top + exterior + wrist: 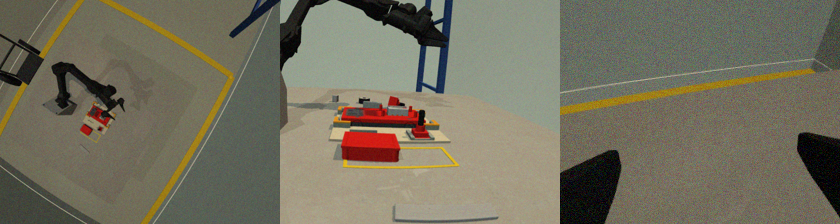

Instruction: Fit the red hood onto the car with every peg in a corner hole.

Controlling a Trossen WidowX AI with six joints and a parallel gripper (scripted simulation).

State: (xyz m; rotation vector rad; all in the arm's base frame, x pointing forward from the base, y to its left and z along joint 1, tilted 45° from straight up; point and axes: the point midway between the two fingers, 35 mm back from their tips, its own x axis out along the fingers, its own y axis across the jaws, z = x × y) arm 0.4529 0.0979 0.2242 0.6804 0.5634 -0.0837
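Right now my gripper tip is 320 mm to the left of the hood, 220 mm past it and 210 mm above it. From my gripper tip the other things lie so: grey engine block: 200 mm below, 150 mm behind, 120 mm to the right.
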